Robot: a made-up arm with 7 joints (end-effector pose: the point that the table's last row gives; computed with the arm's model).
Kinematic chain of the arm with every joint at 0, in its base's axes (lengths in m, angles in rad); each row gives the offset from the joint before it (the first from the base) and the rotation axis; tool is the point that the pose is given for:
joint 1: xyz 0 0 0.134 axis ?
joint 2: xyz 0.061 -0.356 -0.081 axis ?
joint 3: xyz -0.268 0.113 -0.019 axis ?
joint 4: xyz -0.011 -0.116 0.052 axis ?
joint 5: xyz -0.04 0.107 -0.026 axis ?
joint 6: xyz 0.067 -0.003 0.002 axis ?
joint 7: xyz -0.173 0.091 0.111 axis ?
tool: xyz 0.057 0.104 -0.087
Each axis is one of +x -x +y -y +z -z.
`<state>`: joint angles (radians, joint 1 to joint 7).
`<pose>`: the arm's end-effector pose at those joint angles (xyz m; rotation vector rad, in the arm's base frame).
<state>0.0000 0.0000 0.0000 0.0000 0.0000 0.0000 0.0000</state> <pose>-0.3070 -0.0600 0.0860 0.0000 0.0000 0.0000</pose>
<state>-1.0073 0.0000 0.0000 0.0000 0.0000 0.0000 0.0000</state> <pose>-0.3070 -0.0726 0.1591 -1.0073 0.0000 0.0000</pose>
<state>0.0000 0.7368 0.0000 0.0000 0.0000 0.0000 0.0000</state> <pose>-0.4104 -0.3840 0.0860 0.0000 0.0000 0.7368</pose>
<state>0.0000 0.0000 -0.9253 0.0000 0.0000 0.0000 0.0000</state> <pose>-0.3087 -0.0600 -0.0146 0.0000 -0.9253 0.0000</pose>
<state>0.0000 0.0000 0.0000 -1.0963 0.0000 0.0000 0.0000</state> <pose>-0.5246 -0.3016 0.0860 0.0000 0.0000 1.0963</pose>
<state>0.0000 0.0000 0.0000 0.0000 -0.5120 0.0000 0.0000</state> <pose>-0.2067 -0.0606 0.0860 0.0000 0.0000 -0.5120</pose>
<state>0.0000 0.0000 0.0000 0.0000 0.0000 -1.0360 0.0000</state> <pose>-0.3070 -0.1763 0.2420 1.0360 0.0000 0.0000</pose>
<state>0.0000 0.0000 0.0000 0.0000 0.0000 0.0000 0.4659</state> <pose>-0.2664 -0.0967 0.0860 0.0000 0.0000 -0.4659</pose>
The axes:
joint 1: +x
joint 2: +z
joint 3: +y
joint 4: -z
joint 5: +z
joint 6: -x
joint 7: -z

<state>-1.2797 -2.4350 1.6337 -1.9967 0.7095 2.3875 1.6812</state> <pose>0.2100 -0.0505 0.2419 0.2450 2.8847 0.9616</pose>
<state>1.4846 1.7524 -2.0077 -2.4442 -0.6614 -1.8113 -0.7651</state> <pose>0.3747 0.0763 -0.6738 1.0337 1.8029 -1.7017</pose>
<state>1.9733 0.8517 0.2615 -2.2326 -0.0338 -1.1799 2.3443</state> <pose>-0.0097 0.3304 -0.4282 0.5977 -0.1495 0.9387</pose>
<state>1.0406 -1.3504 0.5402 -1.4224 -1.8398 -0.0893 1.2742</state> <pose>0.0171 -0.0180 0.0937 0.0476 2.1511 -2.1945</pose>
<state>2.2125 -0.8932 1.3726 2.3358 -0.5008 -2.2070 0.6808</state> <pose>0.0141 0.2388 0.0382 0.0121 1.0290 -2.3703</pose>
